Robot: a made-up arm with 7 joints.
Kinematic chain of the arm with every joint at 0, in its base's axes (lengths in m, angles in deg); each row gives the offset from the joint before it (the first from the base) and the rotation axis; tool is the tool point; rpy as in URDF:
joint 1: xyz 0 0 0 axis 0.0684 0.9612 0.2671
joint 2: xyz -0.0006 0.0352 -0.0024 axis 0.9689 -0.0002 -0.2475
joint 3: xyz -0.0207 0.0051 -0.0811 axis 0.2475 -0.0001 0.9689
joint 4: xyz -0.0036 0 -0.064 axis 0.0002 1 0
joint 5: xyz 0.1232 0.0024 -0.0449 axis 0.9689 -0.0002 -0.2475
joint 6: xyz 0.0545 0 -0.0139 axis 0.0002 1 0
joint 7: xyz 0.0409 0 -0.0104 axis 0.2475 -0.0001 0.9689
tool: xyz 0 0 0 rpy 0 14.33 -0.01
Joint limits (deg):
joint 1: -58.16..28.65
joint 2: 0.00..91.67
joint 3: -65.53..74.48
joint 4: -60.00..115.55
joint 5: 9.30..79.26
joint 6: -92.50..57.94
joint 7: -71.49..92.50
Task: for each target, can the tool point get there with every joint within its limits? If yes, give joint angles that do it. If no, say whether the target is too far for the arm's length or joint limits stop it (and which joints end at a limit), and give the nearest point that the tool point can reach.
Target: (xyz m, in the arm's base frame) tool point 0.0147 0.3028 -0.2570
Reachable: yes | joints -10.94 45.81 -41.04 80.71 21.67 40.10 33.86
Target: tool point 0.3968 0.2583 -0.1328
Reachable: no: too far | nearest point 0.3147 0.2166 -0.1129 | short by 0.094 m
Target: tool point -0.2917 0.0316 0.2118
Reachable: no: joint limits stop it (at a limit: joint 1, joint 2, joint 3, joint 5) | nearest point -0.0992 0.0729 0.1673 | short by 0.202 m
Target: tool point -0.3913 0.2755 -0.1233
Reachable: no: too far | nearest point -0.2864 0.2273 -0.1159 | short by 0.116 m
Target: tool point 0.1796 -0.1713 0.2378
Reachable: no: joint limits stop it (at a limit: joint 1, joint 2) | nearest point 0.1526 -0.0951 0.0971 | short by 0.162 m
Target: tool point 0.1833 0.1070 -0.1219
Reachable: yes | joints 6.68 46.53 8.62 -18.70 68.44 -48.08 -4.51
